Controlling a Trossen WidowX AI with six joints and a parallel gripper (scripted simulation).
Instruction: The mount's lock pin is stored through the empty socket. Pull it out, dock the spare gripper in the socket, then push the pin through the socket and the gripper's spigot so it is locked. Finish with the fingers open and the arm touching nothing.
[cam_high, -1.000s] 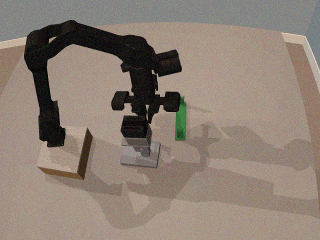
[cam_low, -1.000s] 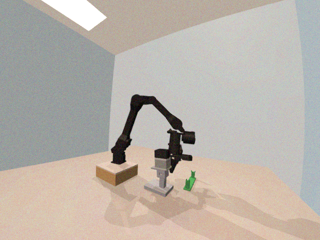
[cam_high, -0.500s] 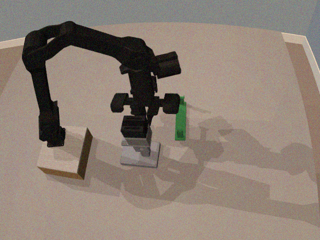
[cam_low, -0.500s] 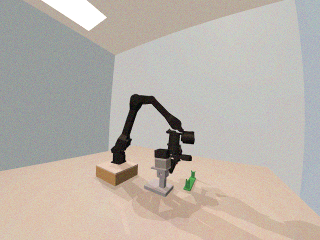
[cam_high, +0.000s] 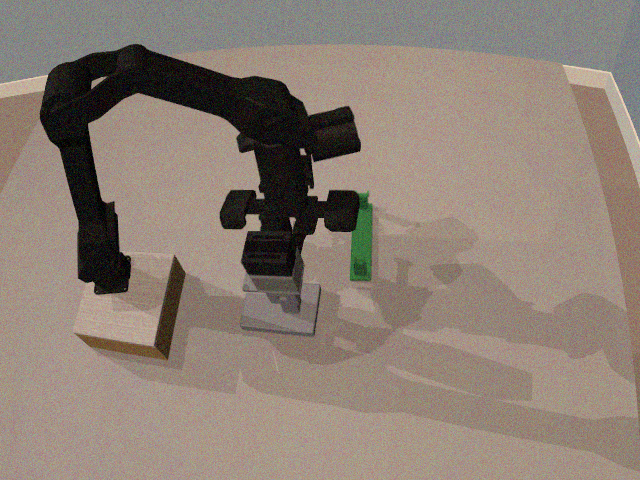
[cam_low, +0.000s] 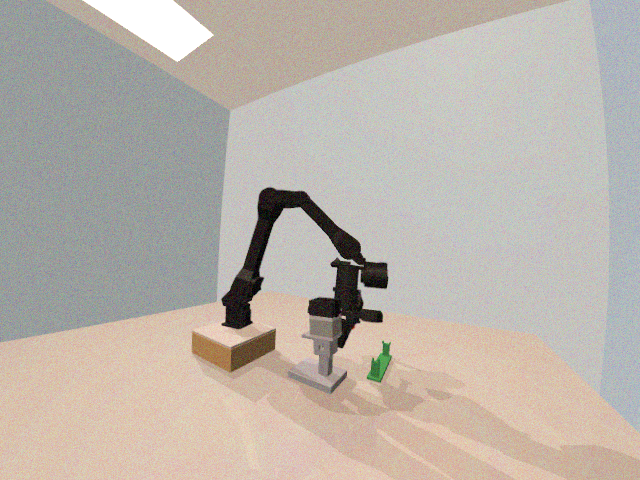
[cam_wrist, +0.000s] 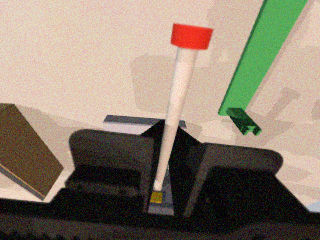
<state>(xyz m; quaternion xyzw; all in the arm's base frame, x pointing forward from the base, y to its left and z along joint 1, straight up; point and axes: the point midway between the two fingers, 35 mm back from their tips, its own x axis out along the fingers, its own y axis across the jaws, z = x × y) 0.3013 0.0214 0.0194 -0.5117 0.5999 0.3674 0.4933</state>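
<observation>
Now: gripper tip 30 mm past the grey mount and 60 mm to the left of it. Also, from my gripper tip: green pin holder (100 mm ahead, 40 mm to the left, 20 mm below); then spare gripper (20 mm behind, 70 mm to the right, 80 mm above).
</observation>
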